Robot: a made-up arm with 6 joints. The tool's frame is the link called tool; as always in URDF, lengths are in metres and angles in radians. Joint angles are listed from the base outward.
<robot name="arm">
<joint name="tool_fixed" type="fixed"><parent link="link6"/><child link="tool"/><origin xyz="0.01 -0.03 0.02" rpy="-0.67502 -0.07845 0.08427"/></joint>
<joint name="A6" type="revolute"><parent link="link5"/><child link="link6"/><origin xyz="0.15 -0.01 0.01" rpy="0 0 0"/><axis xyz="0.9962 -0.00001 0.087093"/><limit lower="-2.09" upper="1.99"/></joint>
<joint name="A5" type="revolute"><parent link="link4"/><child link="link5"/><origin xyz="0 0.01 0.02" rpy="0 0 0"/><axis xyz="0.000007 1 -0.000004"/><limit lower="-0.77" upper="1.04"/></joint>
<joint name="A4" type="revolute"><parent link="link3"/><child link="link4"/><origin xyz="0.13 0.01 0.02" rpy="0 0 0"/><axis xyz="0.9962 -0.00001 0.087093"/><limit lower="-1.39" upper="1.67"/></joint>
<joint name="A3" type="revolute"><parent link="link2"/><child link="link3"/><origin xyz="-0.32 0 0.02" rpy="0 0 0"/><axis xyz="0.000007 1 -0.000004"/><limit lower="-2.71" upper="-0.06"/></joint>
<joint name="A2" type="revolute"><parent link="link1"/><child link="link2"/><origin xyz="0.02 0.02 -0.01" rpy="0 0 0"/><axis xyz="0.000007 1 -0.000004"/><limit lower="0.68" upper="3.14"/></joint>
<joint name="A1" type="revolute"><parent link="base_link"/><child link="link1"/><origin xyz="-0.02 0.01 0.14" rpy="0 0 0"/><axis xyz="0 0 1"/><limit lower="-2.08" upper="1.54"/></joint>
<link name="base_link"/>
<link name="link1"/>
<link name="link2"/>
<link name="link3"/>
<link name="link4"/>
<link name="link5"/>
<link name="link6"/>
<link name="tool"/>
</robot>
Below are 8 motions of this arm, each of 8 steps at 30 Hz.
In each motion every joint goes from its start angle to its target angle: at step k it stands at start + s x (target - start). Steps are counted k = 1, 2, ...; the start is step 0. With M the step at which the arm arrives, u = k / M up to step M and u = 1 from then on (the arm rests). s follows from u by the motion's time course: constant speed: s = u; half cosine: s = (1 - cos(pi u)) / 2; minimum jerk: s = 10 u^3 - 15 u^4 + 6 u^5.
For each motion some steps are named. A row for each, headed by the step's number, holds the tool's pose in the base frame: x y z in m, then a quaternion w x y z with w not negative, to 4 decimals.
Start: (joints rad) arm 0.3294 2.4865 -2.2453 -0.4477 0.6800 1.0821
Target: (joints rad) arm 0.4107 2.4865 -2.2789 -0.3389 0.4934 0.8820
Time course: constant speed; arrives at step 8
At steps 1, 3, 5, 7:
1: 0.4856 0.1480 0.2085 0.9359 -0.0788 0.3369 0.0656
3: 0.4884 0.1647 0.2143 0.9398 -0.0880 0.3156 0.0970
5: 0.4904 0.1812 0.2208 0.9427 -0.0970 0.2929 0.1270
7: 0.4916 0.1976 0.2279 0.9447 -0.1057 0.2687 0.1553

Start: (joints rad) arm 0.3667 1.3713 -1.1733 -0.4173 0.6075 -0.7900
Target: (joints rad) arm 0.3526 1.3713 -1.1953 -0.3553 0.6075 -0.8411
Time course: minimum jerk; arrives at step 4
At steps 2, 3, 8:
2: 0.2172 0.1059 0.3876 0.5021 -0.7850 0.1595 0.3259
3: 0.2176 0.1064 0.3893 0.5053 -0.7830 0.1559 0.3273
8: 0.2177 0.1065 0.3897 0.5062 -0.7825 0.1549 0.3277

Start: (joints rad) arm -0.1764 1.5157 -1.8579 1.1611 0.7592 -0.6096
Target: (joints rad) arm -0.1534 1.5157 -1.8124 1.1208 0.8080 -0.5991
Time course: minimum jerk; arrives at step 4
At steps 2, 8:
2: 0.2739 0.0533 0.5251 0.9443 -0.1309 -0.0589 0.2963
8: 0.2742 0.0586 0.5157 0.9405 -0.1323 -0.0391 0.3106

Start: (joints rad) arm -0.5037 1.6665 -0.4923 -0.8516 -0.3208 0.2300
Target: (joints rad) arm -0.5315 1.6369 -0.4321 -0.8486 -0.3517 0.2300
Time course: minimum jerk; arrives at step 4
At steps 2, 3, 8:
2: 0.2504 -0.0644 0.2343 0.8223 -0.3830 0.3840 0.1721
3: 0.2454 -0.0635 0.2336 0.8250 -0.3776 0.3843 0.1705
8: 0.2441 -0.0633 0.2334 0.8257 -0.3762 0.3844 0.1701

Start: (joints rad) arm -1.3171 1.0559 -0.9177 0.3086 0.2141 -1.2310
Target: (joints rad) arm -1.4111 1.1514 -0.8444 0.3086 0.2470 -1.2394
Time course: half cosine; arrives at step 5
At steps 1, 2, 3, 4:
1: 0.0558 -0.1582 0.4257 0.6434 -0.5020 0.4953 -0.2979
2: 0.0538 -0.1664 0.4150 0.6489 -0.4832 0.5117 -0.2891
3: 0.0507 -0.1758 0.4016 0.6556 -0.4592 0.5309 -0.2782
4: 0.0477 -0.1827 0.3906 0.6610 -0.4391 0.5455 -0.2694

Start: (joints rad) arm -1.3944 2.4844 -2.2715 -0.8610 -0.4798 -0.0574
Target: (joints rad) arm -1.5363 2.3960 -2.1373 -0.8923 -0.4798 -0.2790
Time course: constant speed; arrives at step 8
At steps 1, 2, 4, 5, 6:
1: 0.1639 -0.5306 0.3787 0.5801 -0.6556 0.3183 -0.3638
2: 0.1553 -0.5315 0.3798 0.5687 -0.6595 0.3323 -0.3622
4: 0.1380 -0.5329 0.3818 0.5459 -0.6666 0.3599 -0.3580
5: 0.1295 -0.5334 0.3827 0.5345 -0.6696 0.3737 -0.3554
6: 0.1209 -0.5336 0.3835 0.5230 -0.6724 0.3873 -0.3525

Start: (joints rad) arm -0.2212 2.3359 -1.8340 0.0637 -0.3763 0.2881
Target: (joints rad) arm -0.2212 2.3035 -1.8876 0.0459 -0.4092 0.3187
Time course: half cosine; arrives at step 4
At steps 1, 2, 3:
1: 0.5143 -0.1198 0.3233 0.9841 -0.1579 0.0132 -0.0799
2: 0.5126 -0.1191 0.3367 0.9839 -0.1585 -0.0079 -0.0824
3: 0.5104 -0.1182 0.3501 0.9832 -0.1590 -0.0290 -0.0846

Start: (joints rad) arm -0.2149 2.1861 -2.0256 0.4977 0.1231 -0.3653
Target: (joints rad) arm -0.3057 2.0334 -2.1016 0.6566 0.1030 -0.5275
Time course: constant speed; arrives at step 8
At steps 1, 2, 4, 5, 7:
1: 0.4805 -0.1061 0.3913 0.9641 -0.2522 0.0806 -0.0203
2: 0.4741 -0.1107 0.4039 0.9641 -0.2551 0.0669 -0.0296
4: 0.4602 -0.1193 0.4288 0.9633 -0.2612 0.0395 -0.0483
5: 0.4526 -0.1232 0.4410 0.9623 -0.2644 0.0259 -0.0577
7: 0.4366 -0.1305 0.4650 0.9595 -0.2711 -0.0011 -0.0766

